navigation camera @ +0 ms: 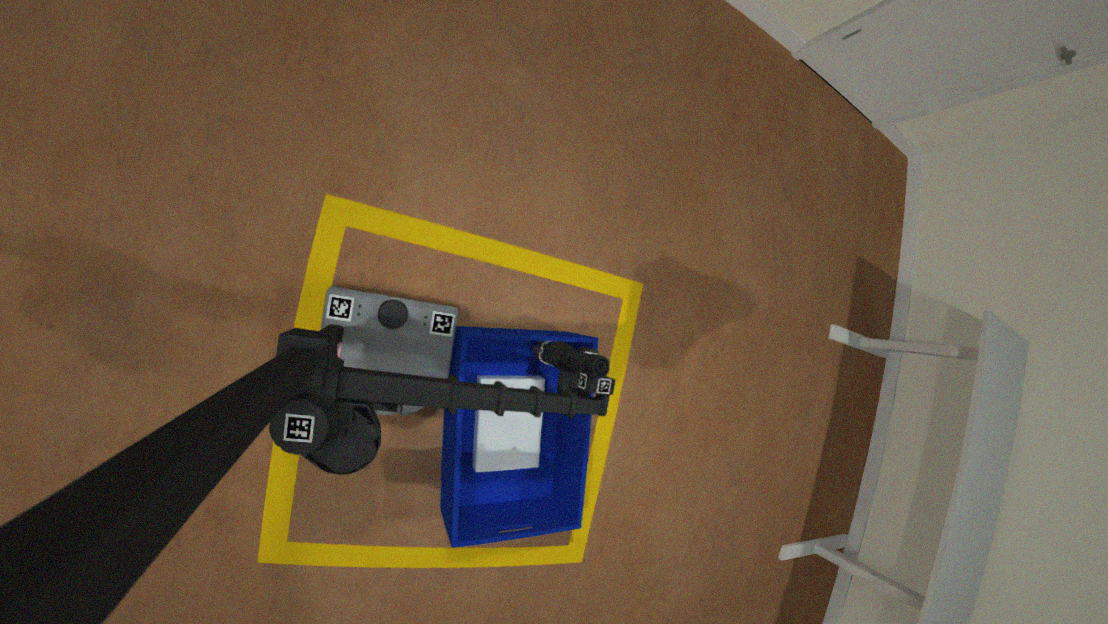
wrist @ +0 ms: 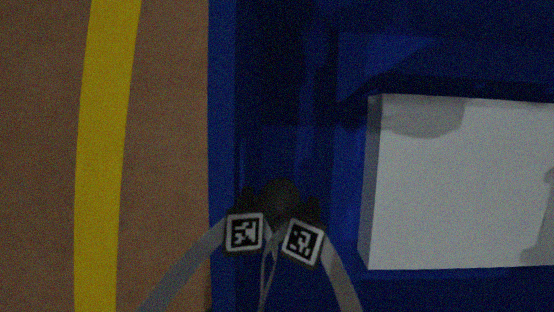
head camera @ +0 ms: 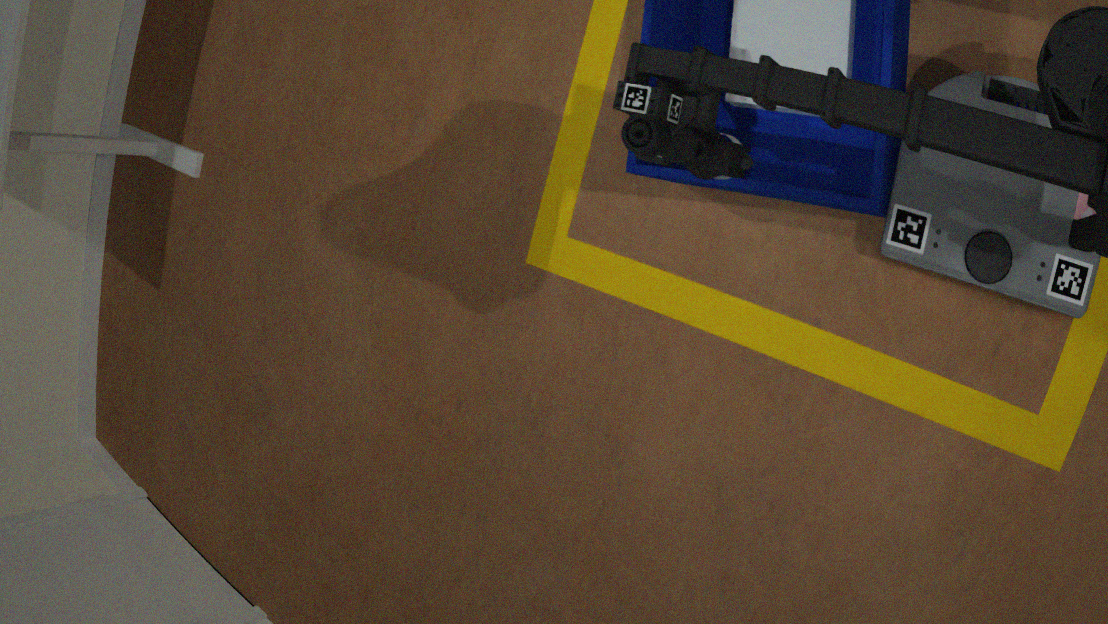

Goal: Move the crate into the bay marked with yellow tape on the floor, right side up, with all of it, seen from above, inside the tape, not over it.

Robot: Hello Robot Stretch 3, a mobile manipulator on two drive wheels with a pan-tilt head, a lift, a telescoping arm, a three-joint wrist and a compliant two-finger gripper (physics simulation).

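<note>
The blue crate stands upright on the floor with a white block inside. The yellow tape runs around it. In the navigation view the crate's lower right corner overlaps the tape's inner edge and its lower left corner reaches the bottom strip; I cannot tell how the base lies. The wrist view shows floor between crate and tape. My gripper points down inside the crate, beside one wall, fingers drawn together, shut.
My grey base stands inside the tape beside the crate, close to its wall. My arm spans the crate. A pale bench-like piece with legs stands along the wall, across brown floor. A pale door is in the far corner.
</note>
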